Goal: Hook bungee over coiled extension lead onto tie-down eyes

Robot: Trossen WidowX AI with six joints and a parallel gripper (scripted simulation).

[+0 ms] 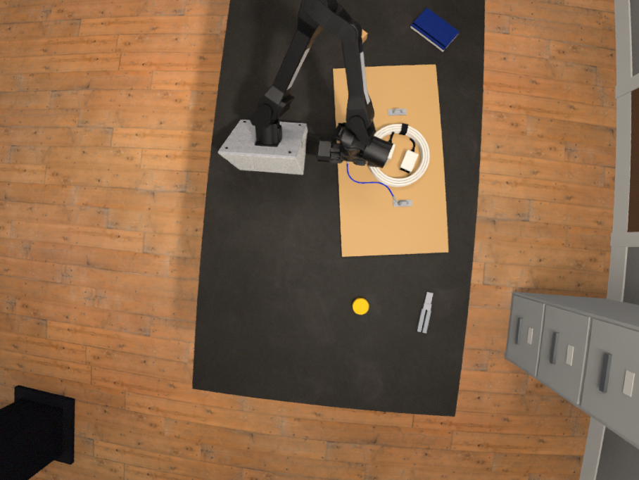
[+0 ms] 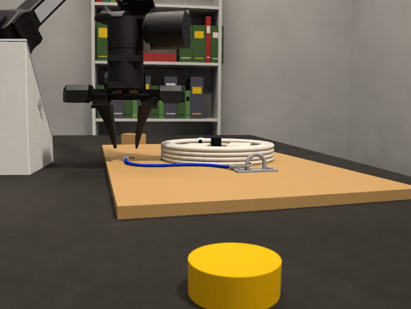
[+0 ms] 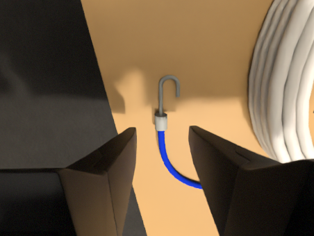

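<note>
My gripper is now 14 cm short of the tan board, 3 cm to the right of it and 6 cm above it. The rest, counted from my hand: block 1 cm behind, 44 cm to the left, 5 cm below; then yellow puck 9 cm ahead, 45 cm to the right, 6 cm below; then grey clip 30 cm ahead, 44 cm to the right, 6 cm below.
</note>
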